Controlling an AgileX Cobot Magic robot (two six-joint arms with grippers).
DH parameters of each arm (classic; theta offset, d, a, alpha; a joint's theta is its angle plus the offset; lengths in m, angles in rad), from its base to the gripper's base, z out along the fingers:
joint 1: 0 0.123 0 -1.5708
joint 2: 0.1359 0 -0.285 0
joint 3: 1.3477 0 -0.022 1.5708
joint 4: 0 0.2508 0 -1.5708
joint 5: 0 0 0.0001 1.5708
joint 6: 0 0.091 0 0
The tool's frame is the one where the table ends.
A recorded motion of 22 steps. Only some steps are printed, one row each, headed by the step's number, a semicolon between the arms.
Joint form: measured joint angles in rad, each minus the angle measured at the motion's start. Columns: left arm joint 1, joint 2, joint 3, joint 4, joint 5, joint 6; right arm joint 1, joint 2, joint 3, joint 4, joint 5, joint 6.
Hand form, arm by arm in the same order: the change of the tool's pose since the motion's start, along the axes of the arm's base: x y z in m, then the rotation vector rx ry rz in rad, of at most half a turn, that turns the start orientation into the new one. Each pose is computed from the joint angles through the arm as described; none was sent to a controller.
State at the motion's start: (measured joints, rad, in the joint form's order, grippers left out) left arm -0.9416 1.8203 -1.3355 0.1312 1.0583 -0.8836; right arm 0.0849 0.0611 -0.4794 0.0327 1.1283 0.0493
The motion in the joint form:
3: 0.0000 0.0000 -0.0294 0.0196 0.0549 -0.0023; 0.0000 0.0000 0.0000 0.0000 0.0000 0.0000
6: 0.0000 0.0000 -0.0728 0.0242 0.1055 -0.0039; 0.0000 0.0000 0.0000 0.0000 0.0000 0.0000
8: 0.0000 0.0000 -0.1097 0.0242 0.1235 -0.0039; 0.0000 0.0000 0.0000 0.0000 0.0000 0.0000
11: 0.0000 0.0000 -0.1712 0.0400 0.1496 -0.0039; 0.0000 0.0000 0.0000 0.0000 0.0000 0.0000
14: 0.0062 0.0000 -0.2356 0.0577 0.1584 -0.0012; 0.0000 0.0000 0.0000 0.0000 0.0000 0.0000
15: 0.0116 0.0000 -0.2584 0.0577 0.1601 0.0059; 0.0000 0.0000 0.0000 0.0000 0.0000 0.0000
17: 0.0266 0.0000 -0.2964 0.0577 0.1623 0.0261; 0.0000 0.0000 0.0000 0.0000 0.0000 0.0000
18: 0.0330 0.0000 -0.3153 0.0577 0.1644 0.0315; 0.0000 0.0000 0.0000 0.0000 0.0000 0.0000
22: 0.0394 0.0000 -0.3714 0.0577 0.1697 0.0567; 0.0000 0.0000 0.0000 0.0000 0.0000 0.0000
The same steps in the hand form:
3: 0.0015 0.0012 0.0071 0.0322 -0.0023 0.0021; 0.0000 0.0000 0.0000 0.0000 0.0000 0.0000
6: 0.0033 -0.0002 0.0177 0.0414 -0.0039 0.0094; 0.0000 0.0000 0.0000 0.0000 0.0000 0.0000
8: 0.0055 -0.0031 0.0269 0.0264 -0.0157 0.0123; 0.0000 0.0000 0.0000 0.0000 0.0000 0.0000
11: 0.0101 -0.0069 0.0428 0.0069 -0.0499 0.0130; 0.0000 0.0000 0.0000 0.0000 0.0000 0.0000
14: 0.0171 -0.0100 0.0600 -0.0273 -0.0969 0.0157; 0.0000 0.0000 0.0000 0.0000 0.0000 0.0000
15: 0.0200 -0.0104 0.0661 -0.0425 -0.1099 0.0152; 0.0000 0.0000 0.0000 0.0000 0.0000 0.0000
17: 0.0265 -0.0095 0.0765 -0.0658 -0.1328 0.0120; 0.0000 0.0000 0.0000 0.0000 0.0000 0.0000
18: 0.0293 -0.0091 0.0816 -0.0774 -0.1437 0.0141; 0.0000 0.0000 0.0000 0.0000 0.0000 0.0000
22: 0.0336 -0.0105 0.0970 -0.1108 -0.1772 -0.0012; 0.0000 0.0000 0.0000 0.0000 0.0000 0.0000

